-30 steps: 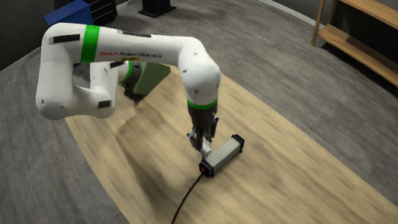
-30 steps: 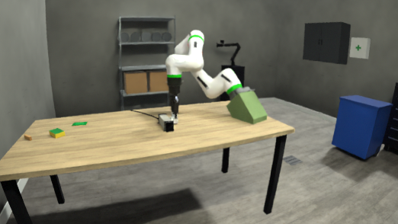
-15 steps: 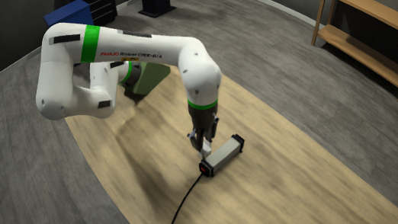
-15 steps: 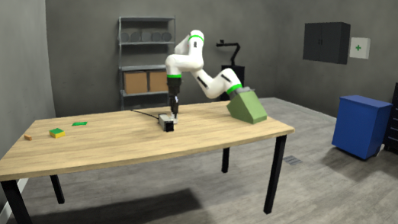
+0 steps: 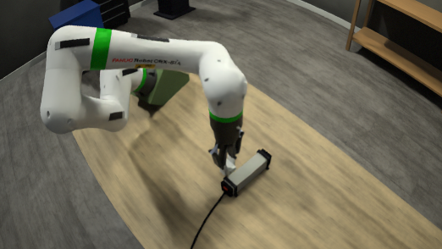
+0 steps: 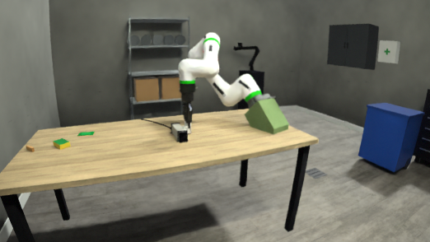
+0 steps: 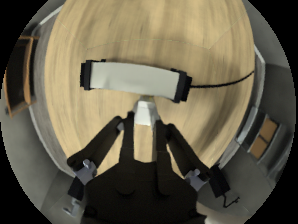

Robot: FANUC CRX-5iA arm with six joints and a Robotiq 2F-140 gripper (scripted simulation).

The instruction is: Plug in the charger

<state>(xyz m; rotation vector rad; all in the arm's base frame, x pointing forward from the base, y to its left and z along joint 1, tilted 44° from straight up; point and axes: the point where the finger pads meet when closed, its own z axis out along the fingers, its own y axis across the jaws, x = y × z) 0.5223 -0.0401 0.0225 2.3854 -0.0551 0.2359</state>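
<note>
Right now my hand is 80 mm short of the power strip, 20 mm to the right of it and 10 mm above it. From my hand the other things lie so: yellow-green sponge (760 mm ahead, 120 mm to the right, 30 mm below); flat green piece (610 mm ahead, 280 mm to the right, 40 mm below); white charger (10 mm ahead, 10 mm below).
</note>
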